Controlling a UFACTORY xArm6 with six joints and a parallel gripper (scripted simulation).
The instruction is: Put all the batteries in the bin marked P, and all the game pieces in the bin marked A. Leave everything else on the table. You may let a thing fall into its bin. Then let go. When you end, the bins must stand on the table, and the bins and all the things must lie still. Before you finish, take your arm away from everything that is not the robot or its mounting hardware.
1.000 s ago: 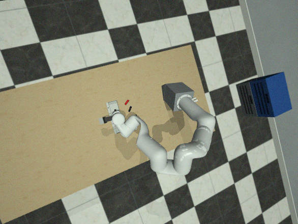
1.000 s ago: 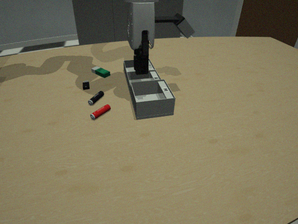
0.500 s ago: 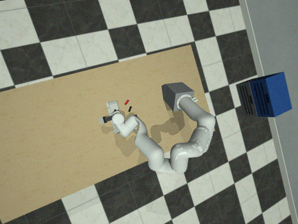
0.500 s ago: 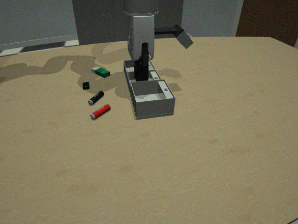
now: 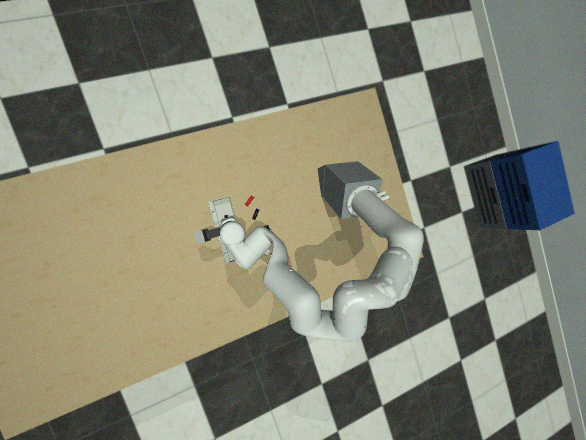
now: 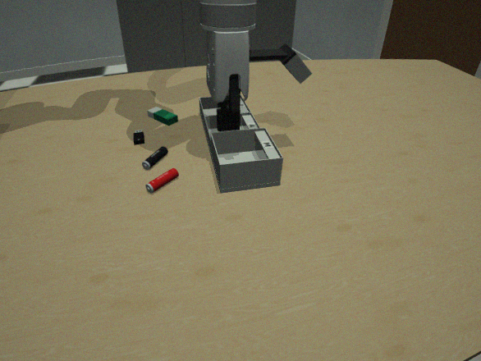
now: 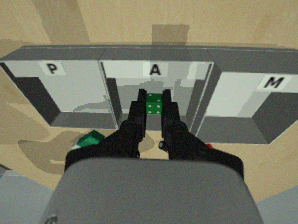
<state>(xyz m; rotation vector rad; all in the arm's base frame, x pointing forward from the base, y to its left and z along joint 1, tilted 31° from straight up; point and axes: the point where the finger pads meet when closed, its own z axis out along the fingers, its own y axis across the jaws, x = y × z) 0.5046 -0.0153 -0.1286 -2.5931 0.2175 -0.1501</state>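
The green die lies 1 cm below my hand. From my hand the other things lie so: bin 1 cm below, 1 cm ahead; then black battery 12 cm behind, 3 cm below, 2 cm to the right; then red battery 12 cm behind, 8 cm to the right, 3 cm below.
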